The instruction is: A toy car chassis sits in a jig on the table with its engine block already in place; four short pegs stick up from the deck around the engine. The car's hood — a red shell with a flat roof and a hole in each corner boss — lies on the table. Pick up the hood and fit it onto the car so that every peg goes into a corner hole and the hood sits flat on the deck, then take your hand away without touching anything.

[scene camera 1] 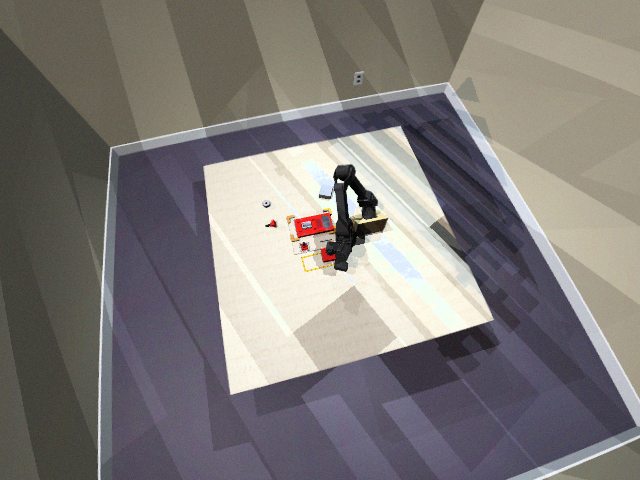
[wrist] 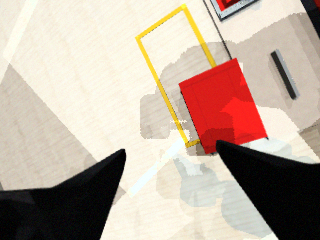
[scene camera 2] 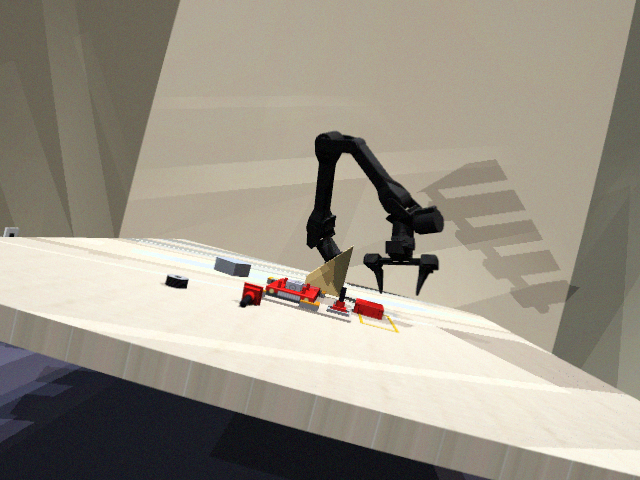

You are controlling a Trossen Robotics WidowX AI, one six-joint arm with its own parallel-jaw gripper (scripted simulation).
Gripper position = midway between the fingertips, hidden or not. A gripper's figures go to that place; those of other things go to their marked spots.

My gripper (wrist: pixel 170 148): 11 cm from the lens. A red hood (wrist: pixel 219 101) is 15 cm from the lens.
